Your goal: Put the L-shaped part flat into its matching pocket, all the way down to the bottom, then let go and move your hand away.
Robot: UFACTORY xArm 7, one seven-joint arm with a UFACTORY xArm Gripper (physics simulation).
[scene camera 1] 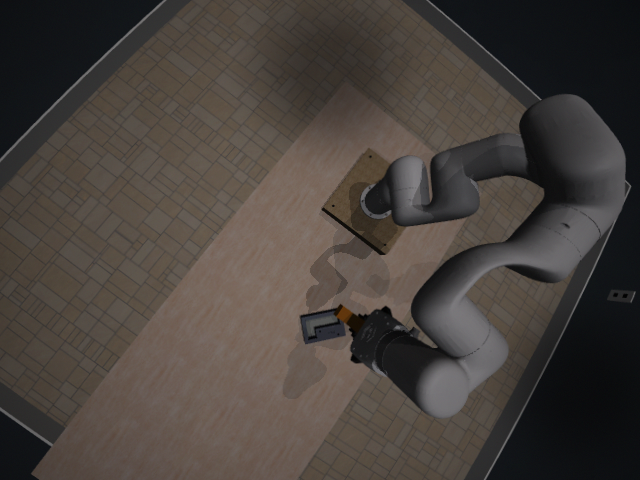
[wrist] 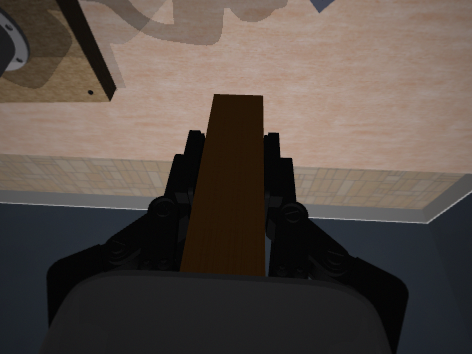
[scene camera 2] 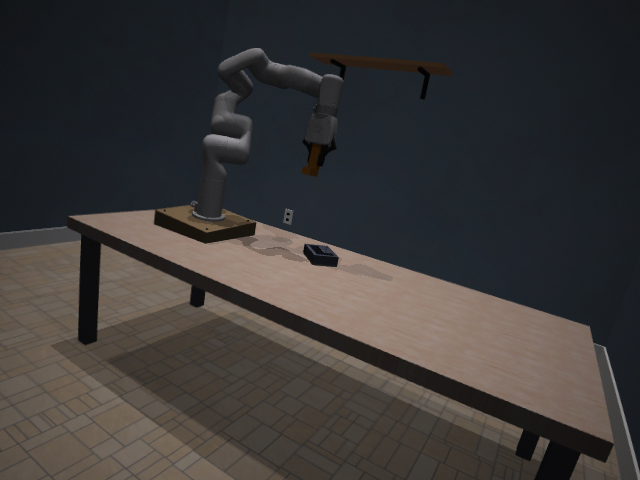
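Pixels of known places: gripper, between the fingertips: (scene camera 1: 358, 324) (wrist: 234, 150) (scene camera 2: 314, 164); arm's base, origin of its link: (scene camera 1: 377, 201) (scene camera 2: 208, 216).
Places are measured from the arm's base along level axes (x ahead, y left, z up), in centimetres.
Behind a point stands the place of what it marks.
Note:
The orange L-shaped part (scene camera 1: 342, 313) {x 38.5, y -1.2, z 26.4 cm} (scene camera 2: 313, 162) {x 39.1, y 1.1, z 28.2 cm} (wrist: 234, 165) {x 39.3, y 4.2, z 29.2 cm} is held high above the table, its long arm running down between the fingers and its short foot sticking out sideways at the lower end in scene camera 2. My gripper (scene camera 2: 315, 161) {x 39.0, y 3.1, z 27.4 cm} (wrist: 234, 150) {x 39.0, y 3.1, z 27.4 cm} is shut on it and tilted. The dark blue-grey block with the L-shaped pocket (scene camera 1: 331, 331) {x 47.1, y 6.9, z -2.0 cm} (scene camera 2: 322, 260) {x 50.2, y -2.5, z -3.6 cm} lies on the table, well below the part. Its light pocket floor shows in scene camera 1. A corner of the block (wrist: 321, 4) {x 47.8, y -3.4, z -1.9 cm} shows at the top edge of the wrist view. The part's foot is hidden in the wrist view.
The block rests on the long wooden table (scene camera 1: 206, 310) {x 60.3, y -33.2, z -5.5 cm} (scene camera 2: 413, 320) {x 86.7, y -26.2, z -5.5 cm} (wrist: 350, 100) {x 55.7, y -23.1, z -5.6 cm}. The arm's base stands on a brown board (scene camera 1: 346, 191) {x 2.1, y -11.3, z -0.8 cm} (scene camera 2: 180, 222) {x -2.1, y -13.8, z -1.3 cm} (wrist: 85, 65) {x 11.4, y -7.7, z -1.1 cm} at one end of the table. A wall shelf (scene camera 2: 382, 63) is on the wall behind the arm.

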